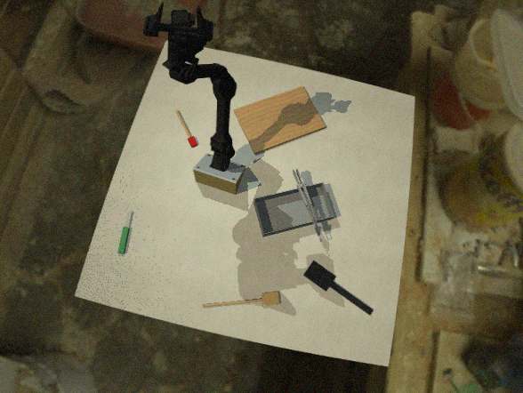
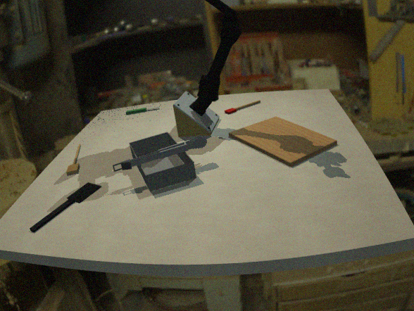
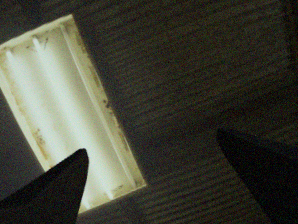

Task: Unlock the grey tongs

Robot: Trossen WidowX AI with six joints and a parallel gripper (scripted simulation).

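My gripper tip is now 820 mm above the grey roasting tin, 480 mm short of it and 140 mm to the left of it. The rest, counted from my gripper tip: wooden board: 840 mm below, 280 mm ahead, 260 mm to the left; then black spatula: 840 mm below, 750 mm ahead, 380 mm to the right.
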